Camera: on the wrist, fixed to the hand. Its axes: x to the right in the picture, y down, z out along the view.
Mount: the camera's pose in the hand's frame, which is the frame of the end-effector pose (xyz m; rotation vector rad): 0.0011 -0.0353 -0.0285 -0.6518 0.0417 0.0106
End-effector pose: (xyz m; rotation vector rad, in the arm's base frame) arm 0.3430 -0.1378 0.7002 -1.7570 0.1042 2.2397
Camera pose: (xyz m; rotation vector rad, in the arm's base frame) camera 0.3791 -0.1106 0.6962 1.9364 0.6306 -2.2271
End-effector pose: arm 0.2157 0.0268 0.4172 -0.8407 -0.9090 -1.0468
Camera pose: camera 0.1883 -0.0090 0.4120 -1.3509 -0.5199 -1.3707
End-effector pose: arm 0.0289 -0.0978 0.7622 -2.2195 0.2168 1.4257
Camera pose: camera 0.0661 -0.0808 0.7819 2.6429 0.2546 -1.5533
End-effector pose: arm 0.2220 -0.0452 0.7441 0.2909 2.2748 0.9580
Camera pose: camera 0.2045 -0.0857 0.7337 -0.0031 1.8648 1.6469
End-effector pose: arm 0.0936 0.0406 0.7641 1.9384 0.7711 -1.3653
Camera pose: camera 0.0835 0.0848 0.7646 1.4492 1.0640 -0.9079
